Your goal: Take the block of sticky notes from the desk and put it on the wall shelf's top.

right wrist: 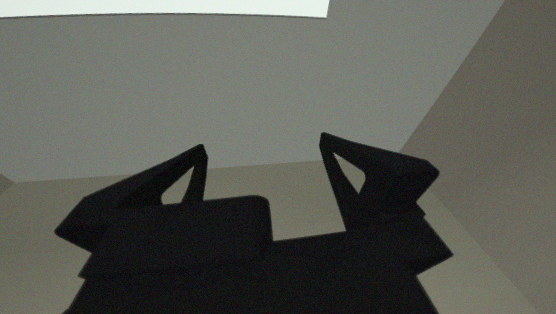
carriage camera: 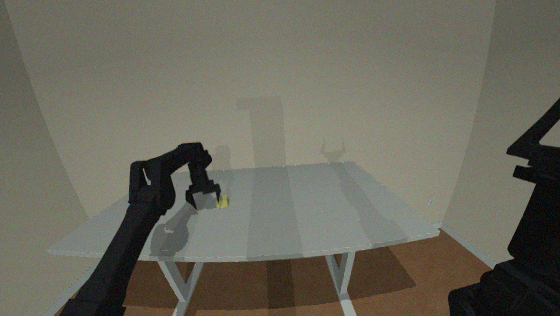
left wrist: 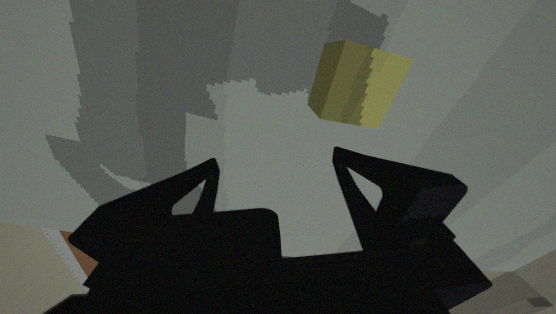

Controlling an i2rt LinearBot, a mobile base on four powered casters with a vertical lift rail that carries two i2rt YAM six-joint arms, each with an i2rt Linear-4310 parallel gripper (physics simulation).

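Frame: origin at the left arm's base, x ahead, y left, z up, level; millimetres.
Seen in the pictures: left gripper, fingertip midpoint: (carriage camera: 207,205) (left wrist: 275,159); right gripper, fingertip midpoint: (right wrist: 263,144).
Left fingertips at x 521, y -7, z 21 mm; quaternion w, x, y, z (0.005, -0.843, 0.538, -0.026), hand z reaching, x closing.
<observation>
A point is followed by its place in that frame.
The yellow block of sticky notes (carriage camera: 223,201) {x 567, y -65, z 9 mm} (left wrist: 361,85) {x 593, y -46, z 15 mm} lies on the grey desk (carriage camera: 340,210) {x 497, y -582, z -26 mm} (left wrist: 280,195) {x 440, y -48, z -26 mm}, left of the middle in the carriage view. My left gripper (carriage camera: 207,204) {x 521, y -7, z 21 mm} (left wrist: 275,159) {x 521, y -7, z 21 mm} is open above the desk, with nothing between its fingers. In the carriage view its right finger partly overlaps the block's left edge. In the left wrist view the block is beyond the fingertips, above and to the right. My right gripper (right wrist: 263,144) {x 18, y -653, z 443 mm} is open and empty, raised at the far right in the carriage view, pointing toward the ceiling and wall. The wall shelf does not show in the views.
A plain wall (carriage camera: 390,75) {x 1151, y -1189, z 601 mm} stands behind the desk, bearing shadows of the robot. The desk's pale legs (carriage camera: 345,275) {x 645, y -747, z -717 mm} stand on a brown floor (carriage camera: 425,265) {x 777, y -1599, z -975 mm}. A bright ceiling panel (right wrist: 160,7) {x -60, y -364, z 1101 mm} shows in the right wrist view.
</observation>
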